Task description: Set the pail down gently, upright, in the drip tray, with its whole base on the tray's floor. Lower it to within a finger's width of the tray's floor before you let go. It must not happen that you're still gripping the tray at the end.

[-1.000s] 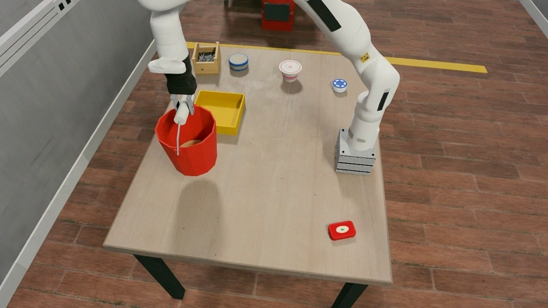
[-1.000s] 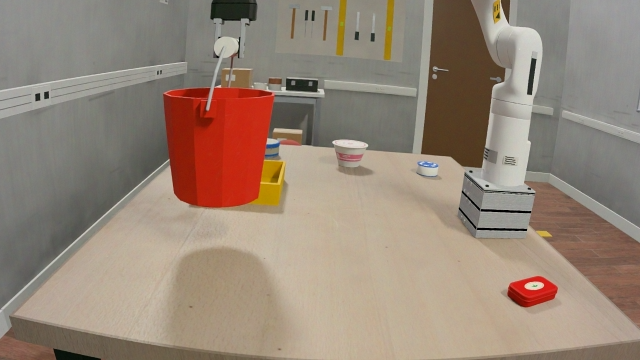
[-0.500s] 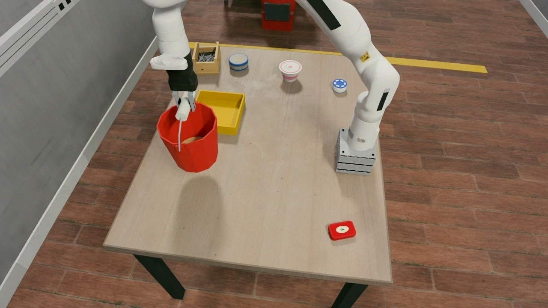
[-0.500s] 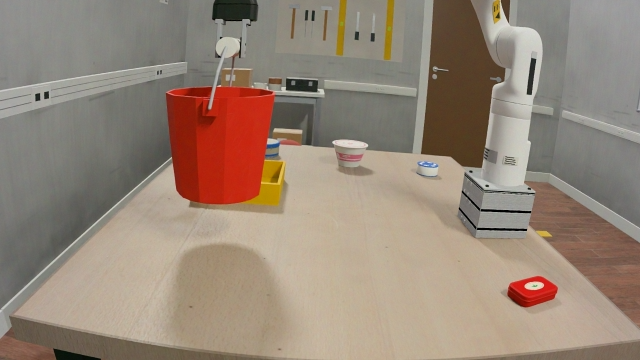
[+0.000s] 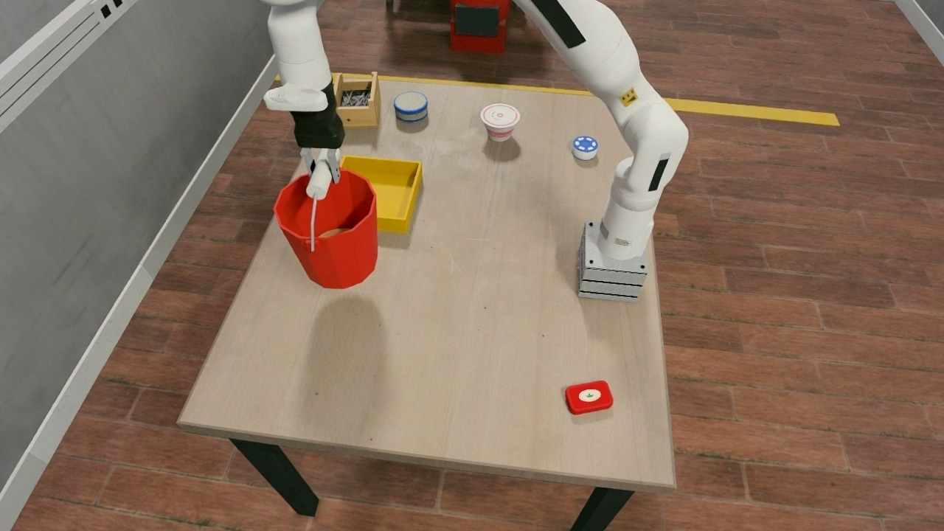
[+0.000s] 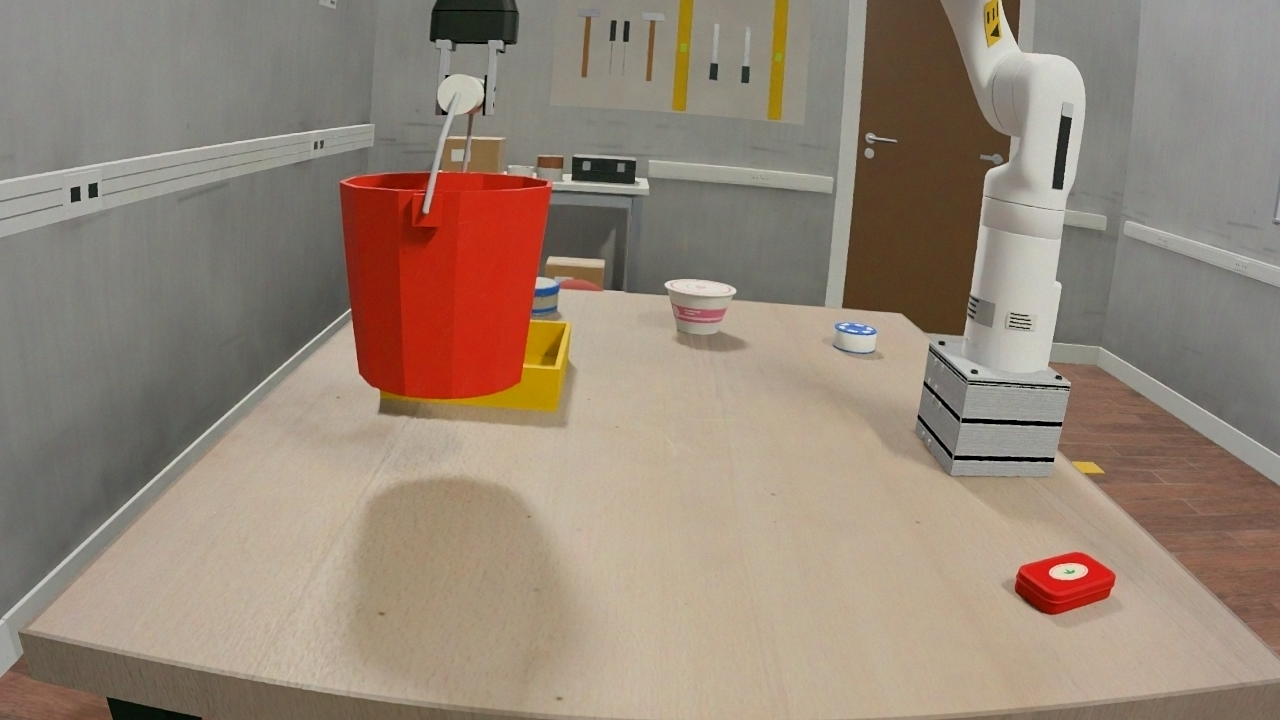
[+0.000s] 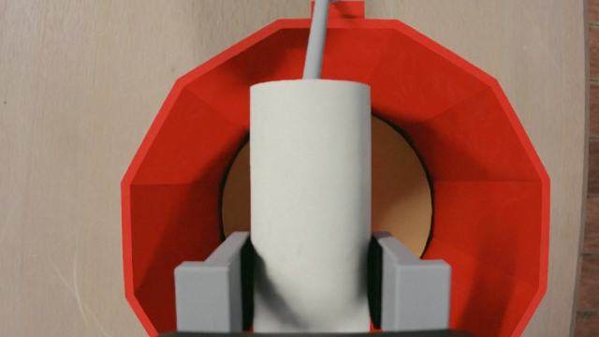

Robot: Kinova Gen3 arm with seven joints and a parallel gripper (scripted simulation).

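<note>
Right now my hand is 100 mm above the red pail and 10 mm short of it. From my hand the other things lie so: pail handle: 30 mm below; yellow drip tray: 320 mm below, 270 mm to the right, 10 mm ahead; red tin: 500 mm behind, 320 mm below, 200 mm to the left.
</note>
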